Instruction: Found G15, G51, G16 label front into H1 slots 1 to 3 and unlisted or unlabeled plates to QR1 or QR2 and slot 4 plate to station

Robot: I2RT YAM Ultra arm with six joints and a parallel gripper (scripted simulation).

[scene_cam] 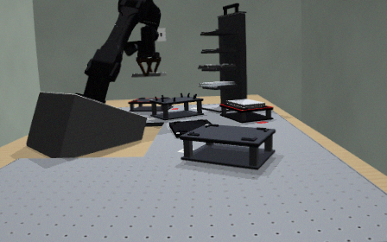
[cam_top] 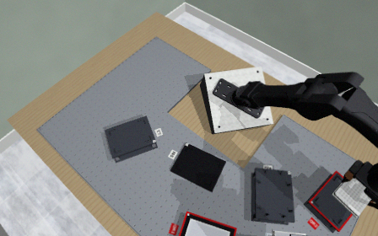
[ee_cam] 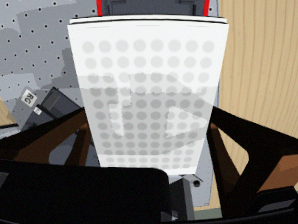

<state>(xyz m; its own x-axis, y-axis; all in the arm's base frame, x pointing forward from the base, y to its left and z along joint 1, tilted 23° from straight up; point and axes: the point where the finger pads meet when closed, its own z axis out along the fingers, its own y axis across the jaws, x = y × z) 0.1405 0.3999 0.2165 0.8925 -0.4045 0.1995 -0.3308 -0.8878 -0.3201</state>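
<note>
My gripper is now 120 mm above the red-bordered quarantine nest. The rest, counted from my hand: flat black pad: 120 mm ahead, 460 mm to the right, 150 mm below; N6 deck label: 120 mm ahead, 560 mm to the right, 150 mm below; plate hotel H1: 340 mm ahead, 90 mm to the right, 40 mm above.
</note>
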